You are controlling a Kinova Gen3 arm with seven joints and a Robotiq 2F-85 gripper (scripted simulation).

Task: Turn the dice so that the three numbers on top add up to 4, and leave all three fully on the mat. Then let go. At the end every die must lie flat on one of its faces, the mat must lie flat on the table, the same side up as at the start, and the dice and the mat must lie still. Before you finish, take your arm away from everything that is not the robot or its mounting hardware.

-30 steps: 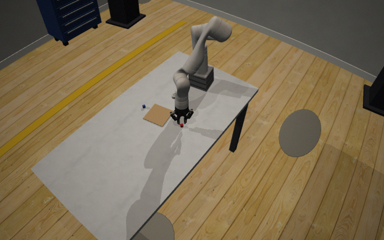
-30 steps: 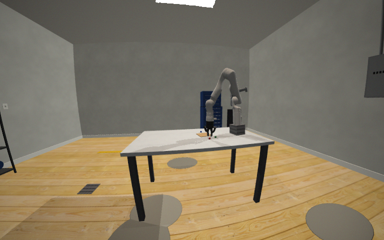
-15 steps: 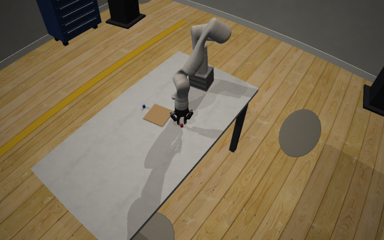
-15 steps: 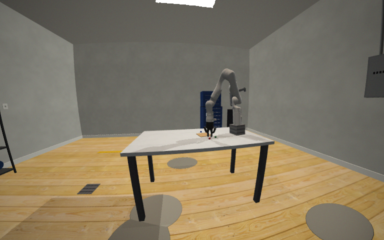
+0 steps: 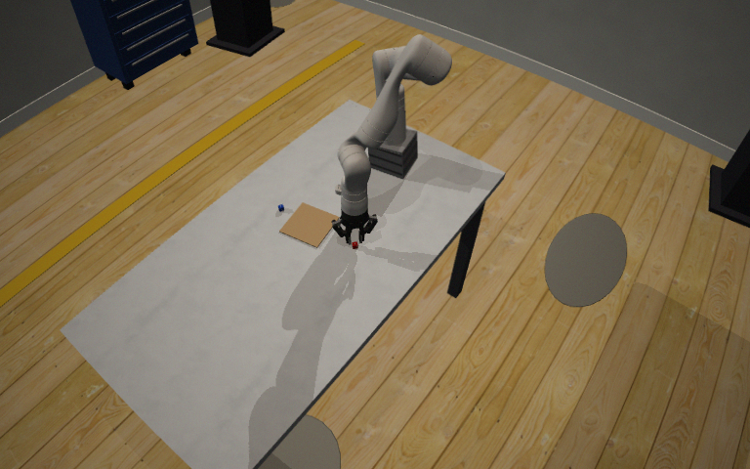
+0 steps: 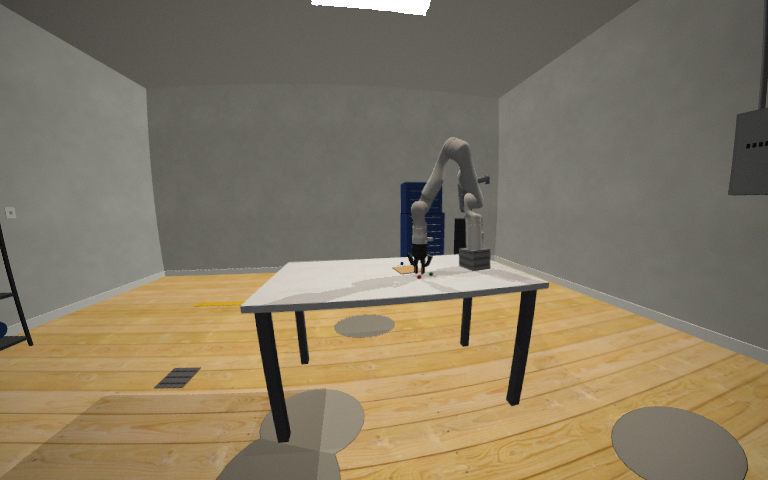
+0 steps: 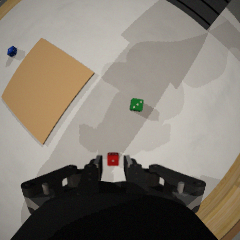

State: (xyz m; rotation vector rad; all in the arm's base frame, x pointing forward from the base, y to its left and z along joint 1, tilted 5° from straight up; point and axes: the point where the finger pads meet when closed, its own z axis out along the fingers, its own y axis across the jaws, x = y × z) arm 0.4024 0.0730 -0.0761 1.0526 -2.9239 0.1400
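The red die lies 3 cm below my hand. Round my hand: blue die (2 cm behind, 29 cm to the right, 3 cm below); tan mat (1 cm behind, 17 cm to the right, 4 cm below); green die (8 cm behind, 2 cm to the right, 3 cm below).
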